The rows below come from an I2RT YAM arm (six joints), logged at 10 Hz.
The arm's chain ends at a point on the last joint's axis. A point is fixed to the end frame.
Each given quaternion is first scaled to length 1.
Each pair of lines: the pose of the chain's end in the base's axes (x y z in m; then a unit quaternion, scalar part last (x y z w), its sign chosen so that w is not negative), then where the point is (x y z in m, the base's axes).
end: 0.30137 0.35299 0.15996 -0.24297 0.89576 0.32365 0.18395
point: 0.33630 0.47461 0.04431
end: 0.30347 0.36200 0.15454 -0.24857 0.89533 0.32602 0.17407
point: 0.33452 0.48393 0.03811
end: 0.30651 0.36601 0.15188 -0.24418 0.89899 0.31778 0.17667
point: 0.33982 0.48580 0.03387
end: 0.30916 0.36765 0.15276 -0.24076 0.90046 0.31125 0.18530
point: 0.34611 0.48607 0.03445
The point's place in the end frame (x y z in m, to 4 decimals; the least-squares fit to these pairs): -0.0106 0.0057 0.1710
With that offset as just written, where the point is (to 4 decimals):
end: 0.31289 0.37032 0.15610 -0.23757 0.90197 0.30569 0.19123
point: 0.3526 0.4874 0.0374
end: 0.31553 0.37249 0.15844 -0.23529 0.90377 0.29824 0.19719
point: 0.3580 0.4879 0.0390
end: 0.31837 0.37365 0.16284 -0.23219 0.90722 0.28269 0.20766
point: 0.3658 0.4852 0.0417
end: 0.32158 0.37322 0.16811 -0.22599 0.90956 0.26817 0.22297
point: 0.3757 0.4813 0.0465
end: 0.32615 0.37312 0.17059 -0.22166 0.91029 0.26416 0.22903
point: 0.3829 0.4801 0.0492
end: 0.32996 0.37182 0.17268 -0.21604 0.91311 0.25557 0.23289
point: 0.3893 0.4762 0.0503
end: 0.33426 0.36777 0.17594 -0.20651 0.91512 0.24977 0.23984
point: 0.3973 0.4701 0.0537
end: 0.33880 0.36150 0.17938 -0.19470 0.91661 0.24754 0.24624
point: 0.4053 0.4626 0.0579
